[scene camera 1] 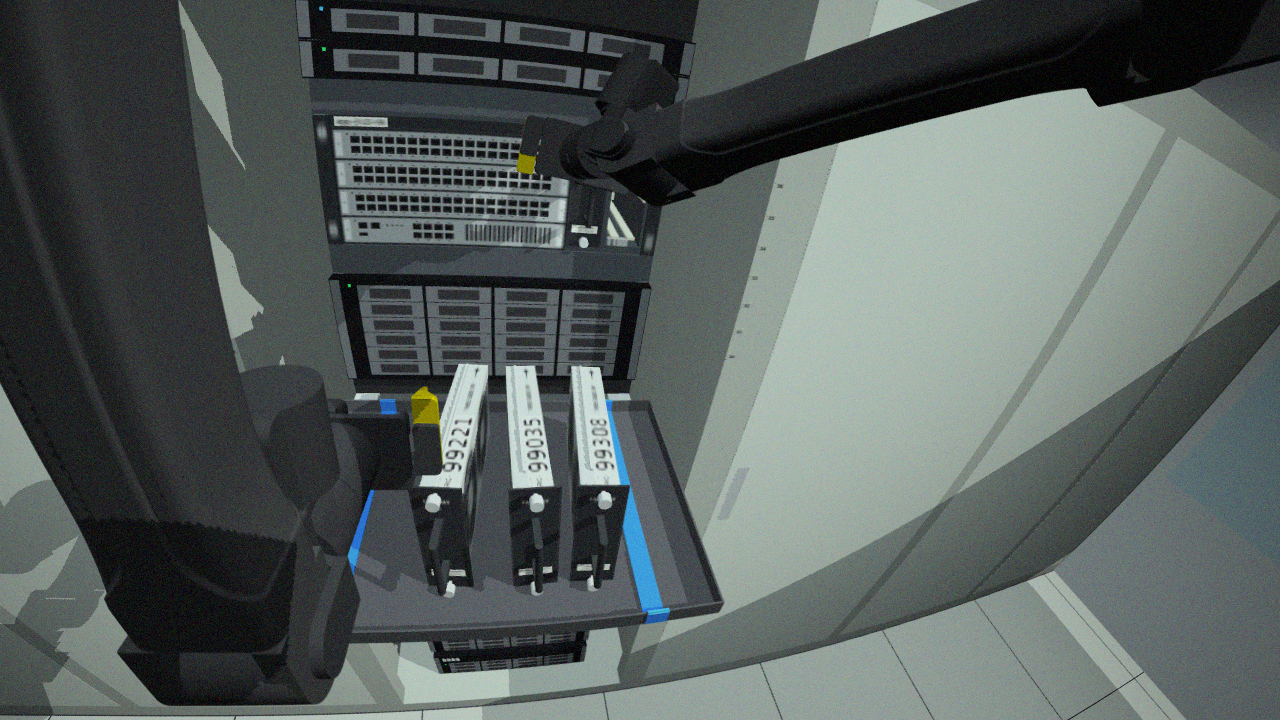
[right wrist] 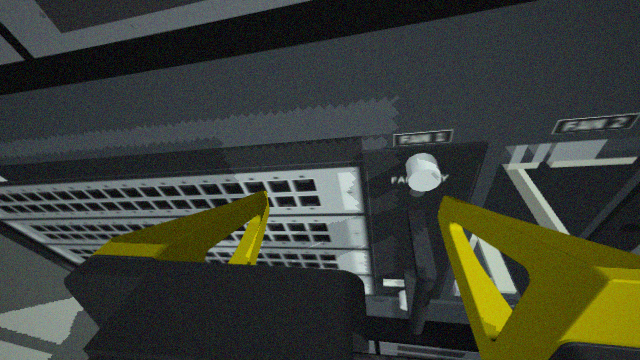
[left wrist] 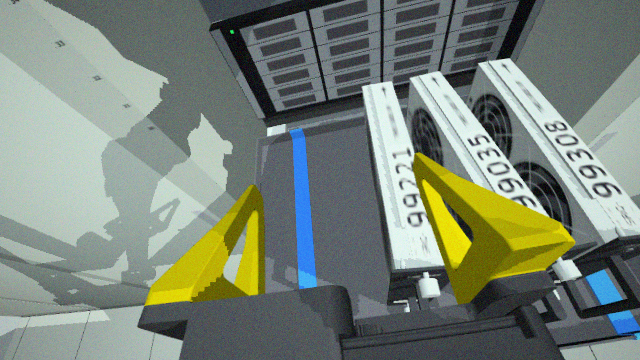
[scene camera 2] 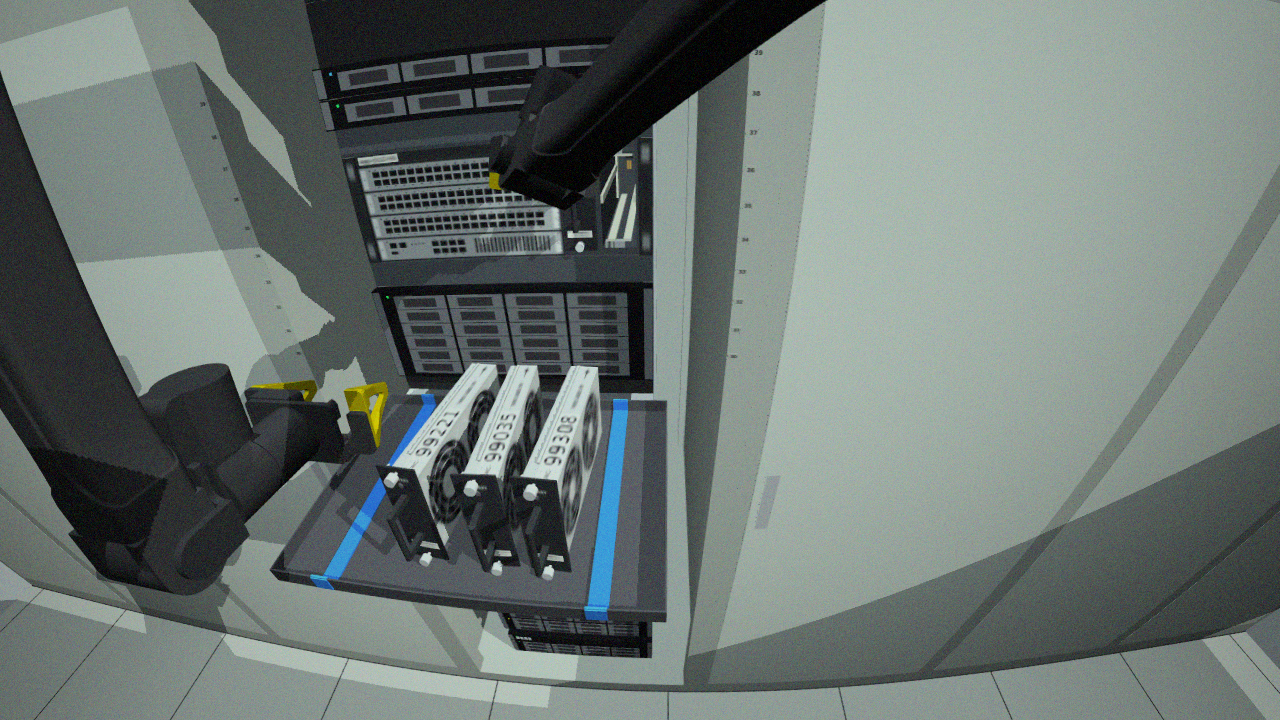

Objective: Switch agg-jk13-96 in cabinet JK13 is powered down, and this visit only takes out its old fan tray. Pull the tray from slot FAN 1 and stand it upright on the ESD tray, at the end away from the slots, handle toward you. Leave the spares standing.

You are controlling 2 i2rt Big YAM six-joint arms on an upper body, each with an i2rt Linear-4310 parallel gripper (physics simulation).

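Observation:
The fan tray [scene camera 1: 586,213] [right wrist: 390,215] is seated in slot FAN 1, dark face with white knobs and vertical handle [right wrist: 421,240]. My right gripper [right wrist: 351,202] is open and empty in front of it; in its wrist view the handle appears between the fingers, nearer the right-hand one. Spares 99221 [scene camera 1: 460,438] [scene camera 2: 438,434] [left wrist: 400,190], 99035 [scene camera 1: 532,429] [scene camera 2: 501,429] [left wrist: 480,150] and 99308 [scene camera 1: 592,429] [scene camera 2: 563,429] [left wrist: 560,135] stand upright on the ESD tray [scene camera 1: 554,614] [scene camera 2: 299,540] [left wrist: 340,200]. My left gripper [scene camera 2: 344,394] [left wrist: 333,176] is open and empty, left of 99221.
Slot FAN 2 [right wrist: 575,200] is open beside FAN 1, with pale rails inside. Drive units lie above and below the switch [scene camera 1: 447,174] [scene camera 2: 456,197]. Blue tape strips [scene camera 2: 608,501] [left wrist: 301,200] cross the ESD tray. Cabinet side walls flank the rack.

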